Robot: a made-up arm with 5 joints. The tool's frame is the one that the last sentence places.
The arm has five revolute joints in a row. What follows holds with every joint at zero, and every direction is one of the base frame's.
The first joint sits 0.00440 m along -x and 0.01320 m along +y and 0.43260 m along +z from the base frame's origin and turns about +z.
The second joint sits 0.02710 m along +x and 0.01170 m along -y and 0.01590 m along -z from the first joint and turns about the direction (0, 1, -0.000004).
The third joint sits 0.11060 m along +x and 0.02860 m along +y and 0.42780 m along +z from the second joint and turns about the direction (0, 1, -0.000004).
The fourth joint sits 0.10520 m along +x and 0.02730 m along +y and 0.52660 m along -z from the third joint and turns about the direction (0, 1, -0.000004).
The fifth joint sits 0.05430 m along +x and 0.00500 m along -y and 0.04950 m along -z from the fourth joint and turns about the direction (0, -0.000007, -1).
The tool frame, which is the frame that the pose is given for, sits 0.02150 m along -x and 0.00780 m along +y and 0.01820 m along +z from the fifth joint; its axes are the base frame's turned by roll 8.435, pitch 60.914 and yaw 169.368 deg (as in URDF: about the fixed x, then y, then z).
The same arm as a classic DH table. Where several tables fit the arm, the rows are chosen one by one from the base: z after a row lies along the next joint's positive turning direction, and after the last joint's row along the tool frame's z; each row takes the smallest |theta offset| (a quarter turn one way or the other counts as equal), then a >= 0, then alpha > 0; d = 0 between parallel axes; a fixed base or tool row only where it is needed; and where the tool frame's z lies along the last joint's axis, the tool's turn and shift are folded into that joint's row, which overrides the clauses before.
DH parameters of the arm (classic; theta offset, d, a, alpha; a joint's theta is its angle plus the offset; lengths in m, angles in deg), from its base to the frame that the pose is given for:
base (fixed): -71.57 0 -0.0139 0
joint 1: 71.57 0.4167 0.0271 -90
joint 2: -75.5 0 0.4419 0
joint 3: -25.79 0 -0.537 0
joint 4: -78.7 0.0392 -0.0543 90
joint 5: -69.74 0.0438 0.0001 -118.74
tool (fixed): -85.34 0.0261 0 0

